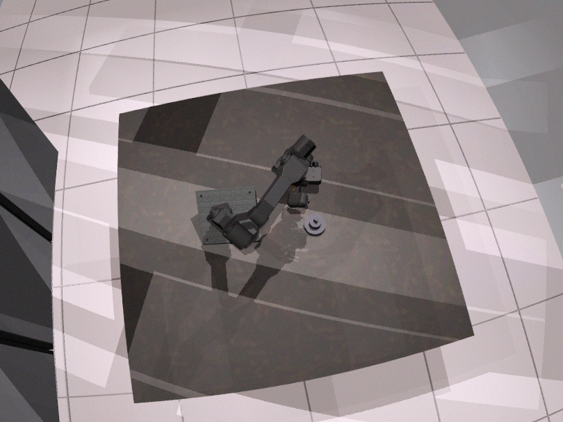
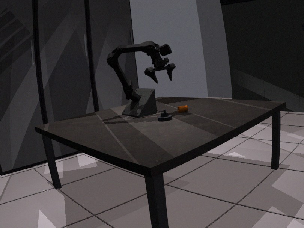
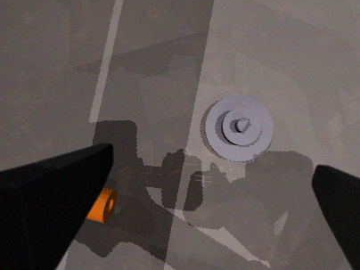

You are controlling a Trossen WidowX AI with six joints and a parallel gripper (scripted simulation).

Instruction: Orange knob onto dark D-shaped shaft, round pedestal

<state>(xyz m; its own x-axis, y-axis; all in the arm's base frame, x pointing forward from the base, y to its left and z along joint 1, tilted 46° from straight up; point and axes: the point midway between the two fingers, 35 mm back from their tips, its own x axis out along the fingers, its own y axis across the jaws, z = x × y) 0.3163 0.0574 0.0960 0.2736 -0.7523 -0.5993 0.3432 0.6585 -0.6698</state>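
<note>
Now: gripper tip 20 mm past the orange knob, 160 mm to the right of it and 200 mm above it. Also, from my gripper tip: pedestal (20 mm ahead, 50 mm to the right, 190 mm below).
</note>
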